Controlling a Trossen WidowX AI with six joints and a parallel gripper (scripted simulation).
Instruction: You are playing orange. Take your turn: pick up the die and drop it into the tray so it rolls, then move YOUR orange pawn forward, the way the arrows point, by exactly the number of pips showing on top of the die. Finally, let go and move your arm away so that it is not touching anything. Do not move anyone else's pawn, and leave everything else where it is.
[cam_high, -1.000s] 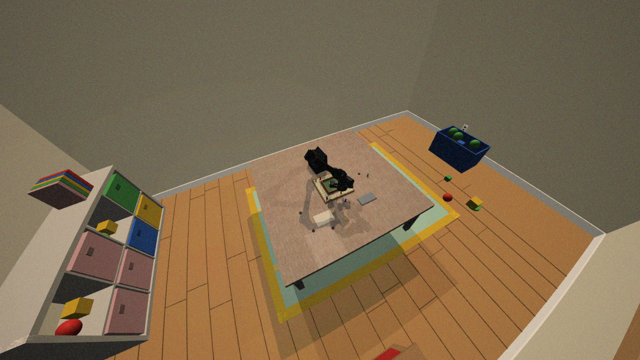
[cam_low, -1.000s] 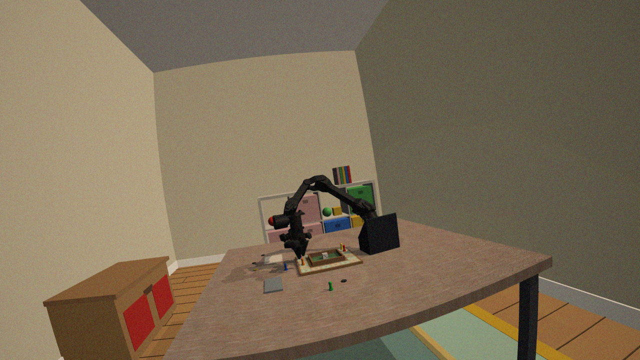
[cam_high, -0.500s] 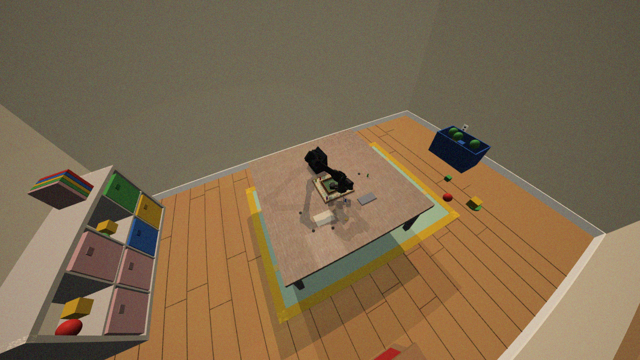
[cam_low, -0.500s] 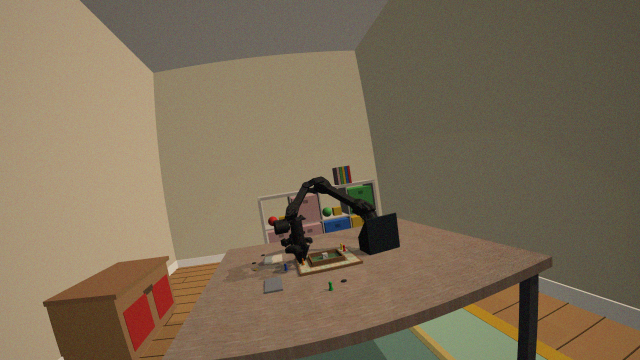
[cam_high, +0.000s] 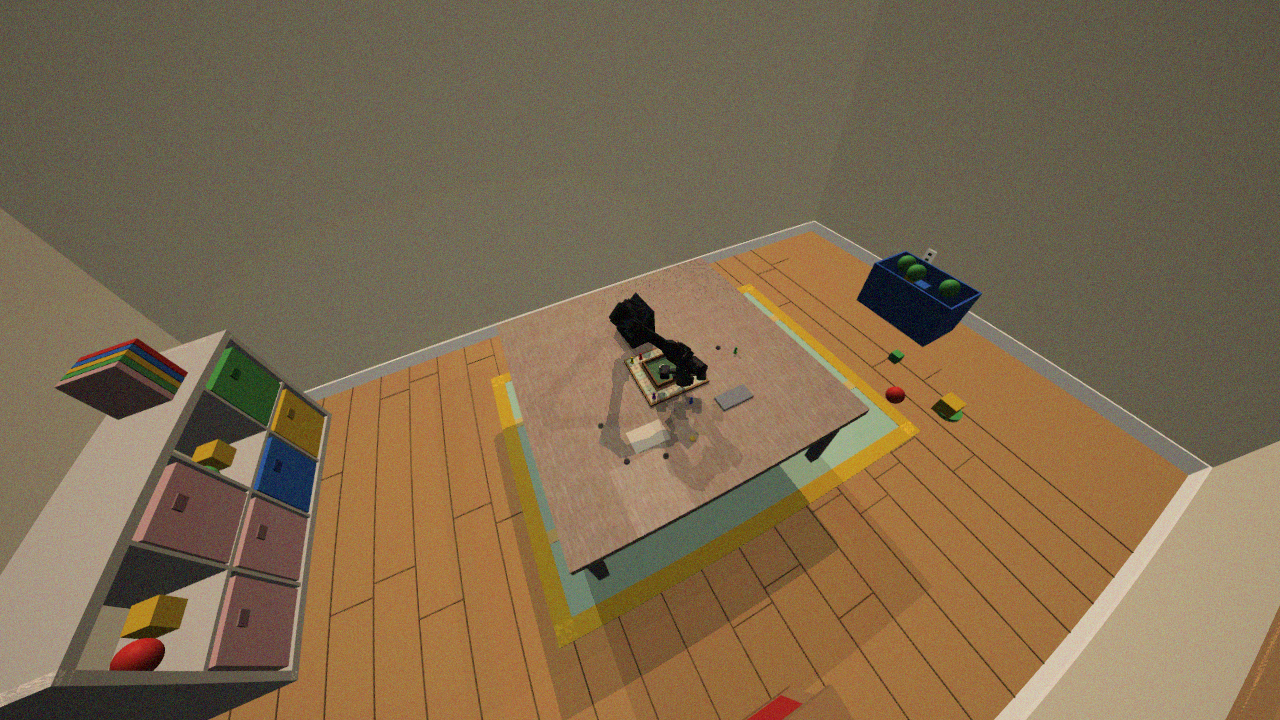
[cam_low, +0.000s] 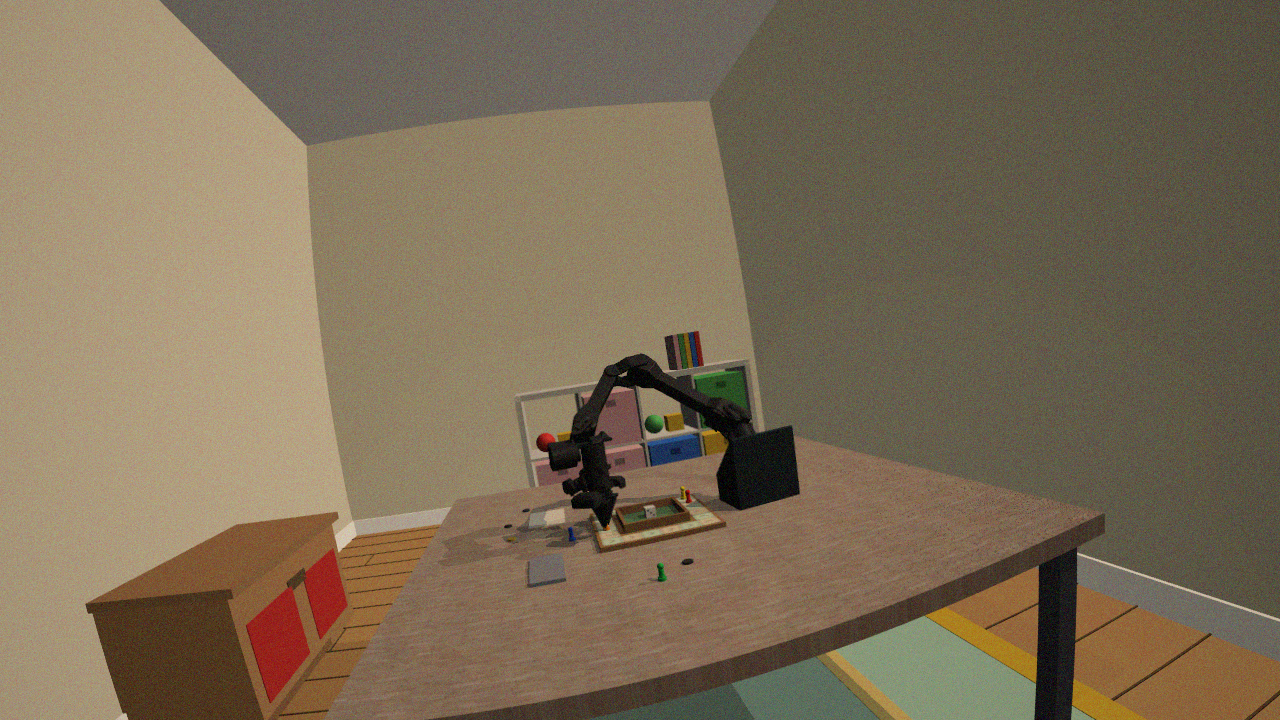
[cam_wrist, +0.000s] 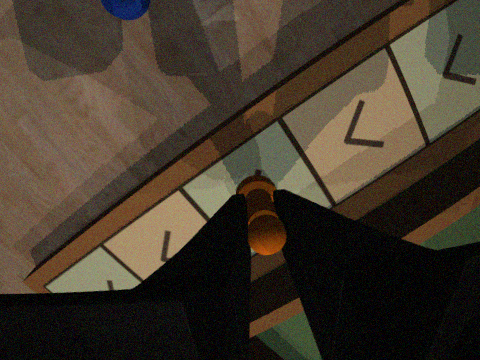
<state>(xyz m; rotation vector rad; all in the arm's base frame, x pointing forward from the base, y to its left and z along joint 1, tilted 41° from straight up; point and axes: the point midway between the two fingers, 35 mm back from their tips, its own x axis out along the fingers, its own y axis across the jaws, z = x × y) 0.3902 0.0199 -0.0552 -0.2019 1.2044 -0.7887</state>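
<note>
Now: gripper tip 80 mm short of the blue pawn and 10 mm above it. Also, from my gripper tip: orange pawn (10 mm above); white die (110 mm behind, 40 mm to the right); green tray (110 mm behind, 30 mm to the right, 20 mm below).
</note>
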